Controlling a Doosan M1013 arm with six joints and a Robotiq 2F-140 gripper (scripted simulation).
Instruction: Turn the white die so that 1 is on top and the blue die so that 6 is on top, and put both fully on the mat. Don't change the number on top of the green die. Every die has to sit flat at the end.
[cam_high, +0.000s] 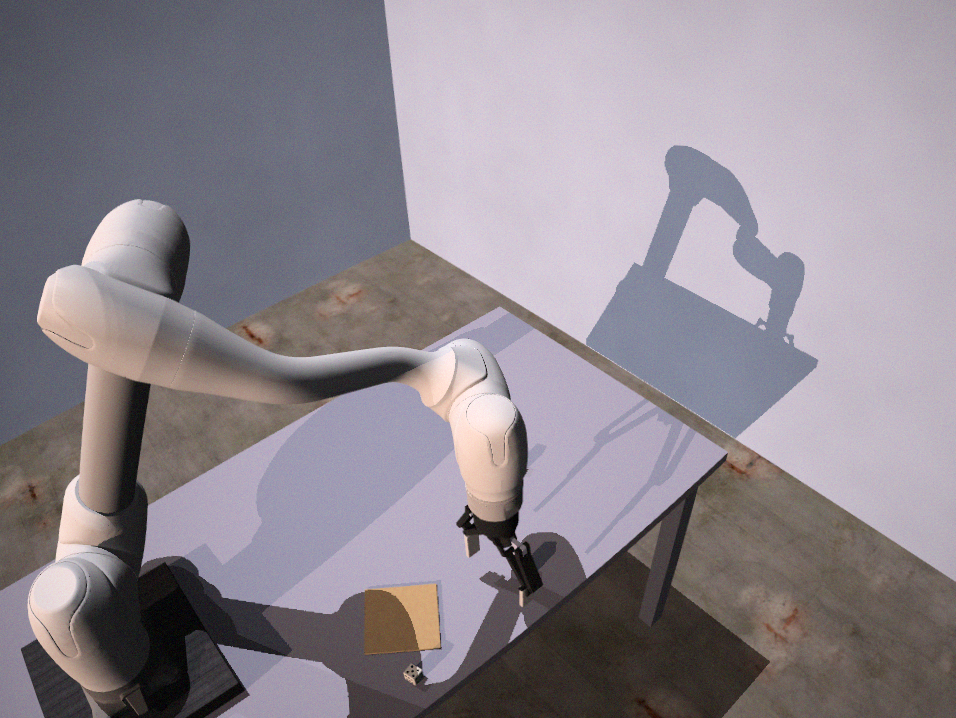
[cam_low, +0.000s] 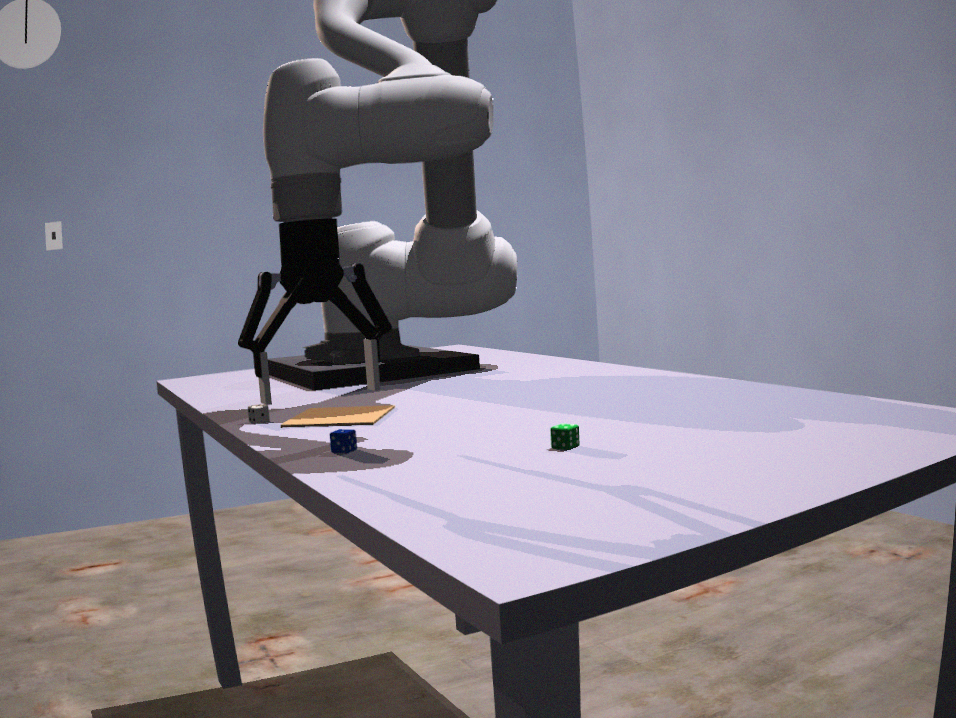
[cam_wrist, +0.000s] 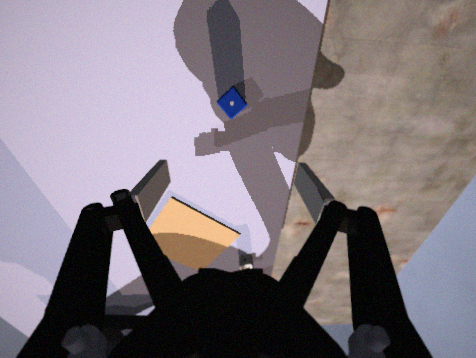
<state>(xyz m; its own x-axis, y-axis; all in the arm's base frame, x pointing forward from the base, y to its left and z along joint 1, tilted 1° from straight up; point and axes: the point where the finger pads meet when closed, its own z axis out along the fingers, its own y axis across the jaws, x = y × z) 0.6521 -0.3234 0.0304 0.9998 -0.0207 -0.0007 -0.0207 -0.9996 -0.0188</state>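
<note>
Now: hand 70 mm short of the blue die and 60 mm above it. Also, from my hand: green die 240 mm ahead, 200 mm to the left, 60 mm below; white die 230 mm behind, 20 mm to the right, 60 mm below; tan mat 170 mm behind, 90 mm to the left, 70 mm below.
</note>
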